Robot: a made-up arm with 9 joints. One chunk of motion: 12 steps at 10 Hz.
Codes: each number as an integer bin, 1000 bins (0 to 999) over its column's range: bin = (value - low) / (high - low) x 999, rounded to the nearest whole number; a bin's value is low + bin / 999 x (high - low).
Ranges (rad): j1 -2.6..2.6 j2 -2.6..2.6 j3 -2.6..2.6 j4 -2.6..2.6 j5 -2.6..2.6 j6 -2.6..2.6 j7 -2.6..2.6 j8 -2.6..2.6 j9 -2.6..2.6
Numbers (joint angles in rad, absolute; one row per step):
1: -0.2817 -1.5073 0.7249 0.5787 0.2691 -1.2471 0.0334 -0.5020 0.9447
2: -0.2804 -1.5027 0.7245 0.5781 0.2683 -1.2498 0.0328 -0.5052 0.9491
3: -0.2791 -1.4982 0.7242 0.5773 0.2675 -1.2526 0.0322 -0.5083 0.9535
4: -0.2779 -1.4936 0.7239 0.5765 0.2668 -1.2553 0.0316 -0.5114 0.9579
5: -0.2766 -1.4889 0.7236 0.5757 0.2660 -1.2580 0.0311 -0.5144 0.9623
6: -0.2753 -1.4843 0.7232 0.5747 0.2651 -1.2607 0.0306 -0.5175 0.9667
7: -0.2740 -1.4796 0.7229 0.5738 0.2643 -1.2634 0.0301 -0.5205 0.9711
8: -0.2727 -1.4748 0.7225 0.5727 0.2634 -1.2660 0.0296 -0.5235 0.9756
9: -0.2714 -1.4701 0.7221 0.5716 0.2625 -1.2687 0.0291 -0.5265 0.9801
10: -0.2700 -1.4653 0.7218 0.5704 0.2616 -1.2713 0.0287 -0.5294 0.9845
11: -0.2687 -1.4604 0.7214 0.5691 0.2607 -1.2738 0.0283 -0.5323 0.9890
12: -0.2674 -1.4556 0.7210 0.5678 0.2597 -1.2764 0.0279 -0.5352 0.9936
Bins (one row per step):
1: 445 210 639 611 551 260 506 403 681
2: 446 211 639 611 551 259 506 402 682
3: 446 212 639 610 551 259 506 402 683
4: 446 213 639 610 551 258 506 401 684
5: 446 213 639 610 551 258 505 401 684
6: 447 214 638 610 550 257 505 400 685
7: 447 215 638 610 550 257 505 400 686
8: 447 216 638 610 550 256 505 399 687
9: 447 217 638 609 550 256 505 398 688
10: 448 218 638 609 550 255 505 398 689
11: 448 219 638 609 550 255 505 397 690
12: 448 220 638 609 549 254 505 397 690

